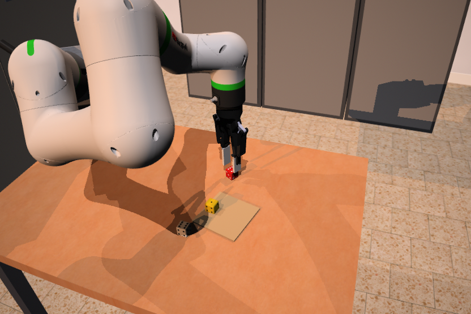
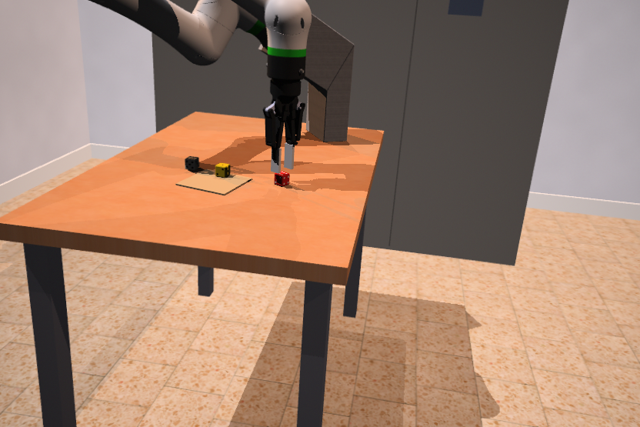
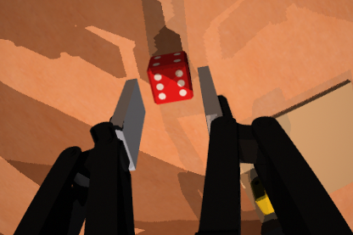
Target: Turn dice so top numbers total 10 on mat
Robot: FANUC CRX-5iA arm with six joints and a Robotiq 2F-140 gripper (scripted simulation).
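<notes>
Right now my hand is 60 mm above the red die. Also, from my hand: white die (80 mm behind, 250 mm to the right, 60 mm below); then yellow die (30 mm behind, 160 mm to the right, 50 mm below); then tan mat (20 mm ahead, 170 mm to the right, 70 mm below).
</notes>
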